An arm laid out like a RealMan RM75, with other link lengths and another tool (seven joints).
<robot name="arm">
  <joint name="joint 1" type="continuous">
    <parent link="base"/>
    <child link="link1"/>
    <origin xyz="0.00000 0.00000 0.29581" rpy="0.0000 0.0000 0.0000"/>
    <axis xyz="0 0 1"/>
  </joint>
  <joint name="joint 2" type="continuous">
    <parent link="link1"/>
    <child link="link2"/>
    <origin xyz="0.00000 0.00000 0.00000" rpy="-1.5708 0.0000 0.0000"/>
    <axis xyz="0 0 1"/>
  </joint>
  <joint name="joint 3" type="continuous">
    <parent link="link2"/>
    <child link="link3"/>
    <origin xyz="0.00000 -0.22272 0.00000" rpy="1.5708 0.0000 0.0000"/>
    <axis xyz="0 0 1"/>
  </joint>
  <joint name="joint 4" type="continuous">
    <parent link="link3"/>
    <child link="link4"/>
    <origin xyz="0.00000 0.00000 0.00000" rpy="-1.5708 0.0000 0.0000"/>
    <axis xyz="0 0 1"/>
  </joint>
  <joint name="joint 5" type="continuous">
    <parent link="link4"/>
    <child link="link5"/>
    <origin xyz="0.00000 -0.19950 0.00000" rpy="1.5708 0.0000 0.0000"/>
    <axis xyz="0 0 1"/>
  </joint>
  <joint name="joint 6" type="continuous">
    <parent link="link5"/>
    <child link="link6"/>
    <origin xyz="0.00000 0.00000 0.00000" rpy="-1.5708 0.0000 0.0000"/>
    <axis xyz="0 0 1"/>
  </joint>
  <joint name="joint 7" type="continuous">
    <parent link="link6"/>
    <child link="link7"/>
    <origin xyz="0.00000 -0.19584 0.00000" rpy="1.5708 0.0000 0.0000"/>
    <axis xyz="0 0 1"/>
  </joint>
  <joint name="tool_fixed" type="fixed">
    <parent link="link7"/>
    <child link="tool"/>
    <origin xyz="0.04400 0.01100 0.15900" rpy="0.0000 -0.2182 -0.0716"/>
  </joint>
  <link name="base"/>
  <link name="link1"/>
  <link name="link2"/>
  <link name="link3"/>
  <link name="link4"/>
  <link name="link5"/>
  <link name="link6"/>
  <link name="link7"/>
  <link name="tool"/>
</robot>
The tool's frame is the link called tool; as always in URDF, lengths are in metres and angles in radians. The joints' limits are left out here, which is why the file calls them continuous.
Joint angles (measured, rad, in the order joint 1, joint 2, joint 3, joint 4, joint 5, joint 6, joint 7), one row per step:
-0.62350, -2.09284, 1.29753, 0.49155, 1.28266, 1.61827, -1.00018
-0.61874, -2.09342, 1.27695, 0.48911, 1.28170, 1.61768, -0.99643
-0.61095, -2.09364, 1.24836, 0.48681, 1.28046, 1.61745, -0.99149
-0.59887, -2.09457, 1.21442, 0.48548, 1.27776, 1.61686, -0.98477
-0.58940, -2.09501, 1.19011, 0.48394, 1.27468, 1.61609, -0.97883
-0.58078, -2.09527, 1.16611, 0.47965, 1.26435, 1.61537, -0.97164
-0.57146, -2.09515, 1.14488, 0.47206, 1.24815, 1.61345, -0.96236
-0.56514, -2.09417, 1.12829, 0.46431, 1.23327, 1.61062, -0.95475
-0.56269, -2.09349, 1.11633, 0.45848, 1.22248, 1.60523, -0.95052
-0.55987, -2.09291, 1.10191, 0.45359, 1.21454, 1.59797, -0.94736
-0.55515, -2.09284, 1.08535, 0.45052, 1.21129, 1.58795, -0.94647
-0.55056, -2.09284, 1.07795, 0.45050, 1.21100, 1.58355, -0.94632
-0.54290, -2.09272, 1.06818, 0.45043, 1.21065, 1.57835, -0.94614
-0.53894, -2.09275, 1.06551, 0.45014, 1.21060, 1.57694, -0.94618
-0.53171, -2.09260, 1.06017, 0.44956, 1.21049, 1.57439, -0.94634
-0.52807, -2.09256, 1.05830, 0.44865, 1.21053, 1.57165, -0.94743
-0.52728, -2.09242, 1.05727, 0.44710, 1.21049, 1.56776, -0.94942
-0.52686, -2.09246, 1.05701, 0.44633, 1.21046, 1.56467, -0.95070
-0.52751, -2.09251, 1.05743, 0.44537, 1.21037, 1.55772, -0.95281
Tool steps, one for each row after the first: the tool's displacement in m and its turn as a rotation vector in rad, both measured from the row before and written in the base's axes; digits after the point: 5 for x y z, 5 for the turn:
-0.00062, 0.00645, 0.00460, 0.01636, -0.01102, 0.01531
-0.00146, 0.00884, 0.00680, 0.02322, -0.01491, 0.02134
-0.00252, 0.01056, 0.00865, 0.02954, -0.01864, 0.02716
-0.00248, 0.00779, 0.00657, 0.02268, -0.01346, 0.02072
-0.00209, 0.00881, 0.00835, 0.02548, -0.01881, 0.02332
-0.00286, 0.00937, 0.00896, 0.02700, -0.02084, 0.02672
-0.00277, 0.00812, 0.00753, 0.02262, -0.01646, 0.02289
-0.00201, 0.00674, 0.00511, 0.01646, -0.01047, 0.01798
-0.00279, 0.00737, 0.00493, 0.01704, -0.00860, 0.02016
-0.00420, 0.00787, 0.00410, 0.01595, -0.00534, 0.02389
-0.00272, 0.00331, 0.00171, 0.00706, -0.00138, 0.01189
-0.00422, 0.00420, 0.00236, 0.00913, -0.00198, 0.01685
-0.00191, 0.00117, 0.00059, 0.00219, -0.00064, 0.00671
-0.00360, 0.00226, 0.00126, 0.00436, -0.00125, 0.01254
-0.00216, 0.00138, 0.00014, 0.00075, -0.00003, 0.00806
-0.00138, 0.00152, -0.00027, -0.00055, 0.00042, 0.00669
-0.00086, 0.00102, -0.00034, -0.00042, 0.00066, 0.00433
-0.00115, 0.00199, -0.00096, -0.00059, 0.00241, 0.00669

